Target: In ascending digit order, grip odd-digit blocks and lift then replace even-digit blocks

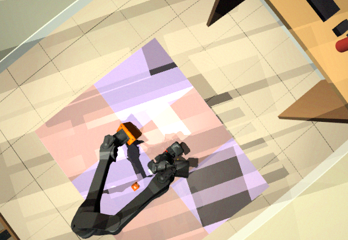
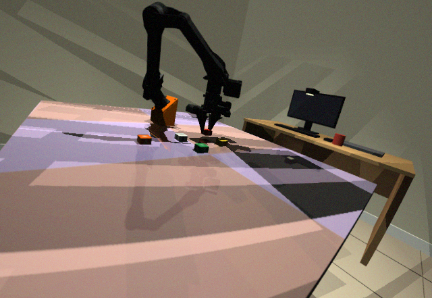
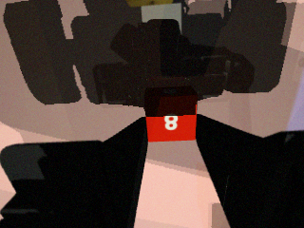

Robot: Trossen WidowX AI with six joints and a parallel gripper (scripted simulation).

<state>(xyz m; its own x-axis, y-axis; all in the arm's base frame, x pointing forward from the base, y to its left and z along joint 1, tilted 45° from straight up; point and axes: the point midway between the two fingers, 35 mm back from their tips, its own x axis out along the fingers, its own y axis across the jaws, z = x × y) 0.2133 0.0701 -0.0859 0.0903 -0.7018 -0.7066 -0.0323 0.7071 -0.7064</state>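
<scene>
Now: gripper tip 260 mm to the left of the orange block, 60 mm short of it and 10 mm above it. Round my gripper tip: red block (10 mm ahead); yellow block (90 mm ahead, 10 mm to the left, 10 mm below); white block (130 mm to the right, 30 mm ahead, 10 mm below).
</scene>
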